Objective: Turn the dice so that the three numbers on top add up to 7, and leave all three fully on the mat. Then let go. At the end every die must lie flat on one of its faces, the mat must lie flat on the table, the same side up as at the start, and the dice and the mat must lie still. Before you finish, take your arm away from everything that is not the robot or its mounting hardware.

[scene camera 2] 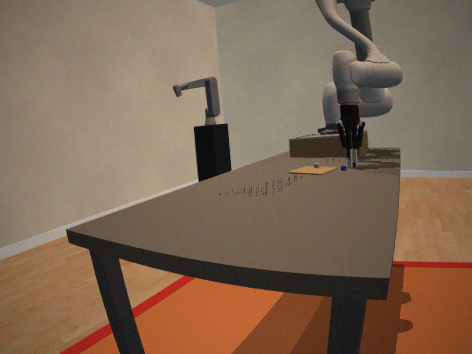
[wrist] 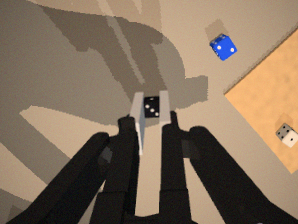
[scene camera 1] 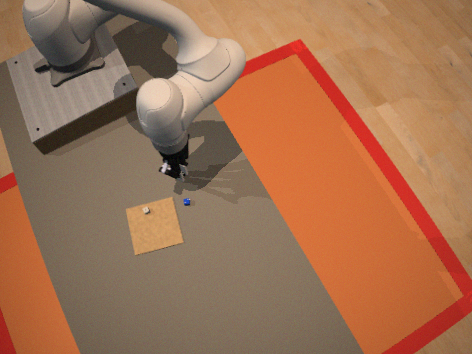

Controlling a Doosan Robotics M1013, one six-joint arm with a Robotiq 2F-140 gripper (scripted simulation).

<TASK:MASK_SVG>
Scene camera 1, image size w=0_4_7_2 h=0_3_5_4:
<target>tan mat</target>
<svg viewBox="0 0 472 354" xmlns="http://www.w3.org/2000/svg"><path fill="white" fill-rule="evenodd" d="M172 197L126 209L135 256L184 243Z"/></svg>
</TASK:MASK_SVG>
